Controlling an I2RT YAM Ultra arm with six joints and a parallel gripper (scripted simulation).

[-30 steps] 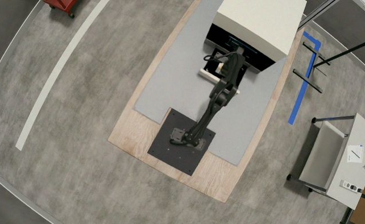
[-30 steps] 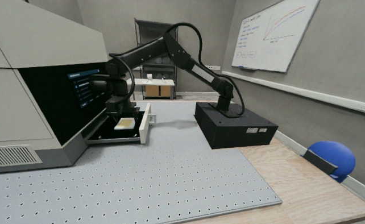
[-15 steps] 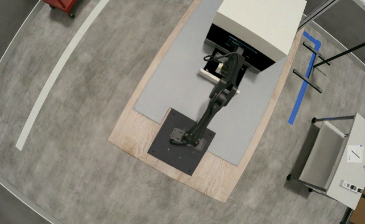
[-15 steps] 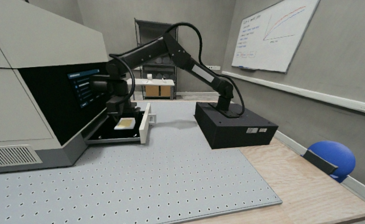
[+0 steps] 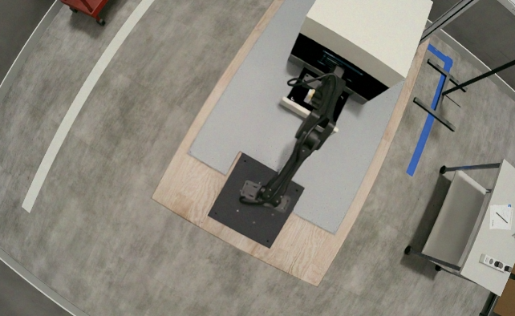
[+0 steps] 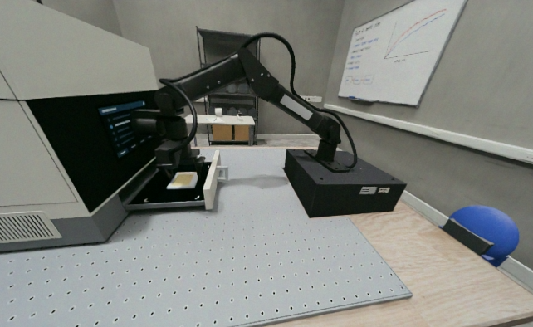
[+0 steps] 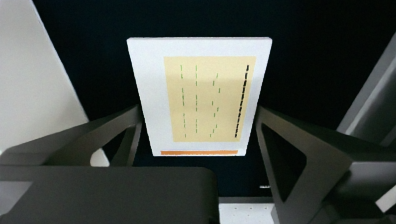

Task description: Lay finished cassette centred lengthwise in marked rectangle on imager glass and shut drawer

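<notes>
Now: hand 10 mm above the finished cassette. Also, from my hand: drawer (20 mm ahead, 10 mm above).
</notes>
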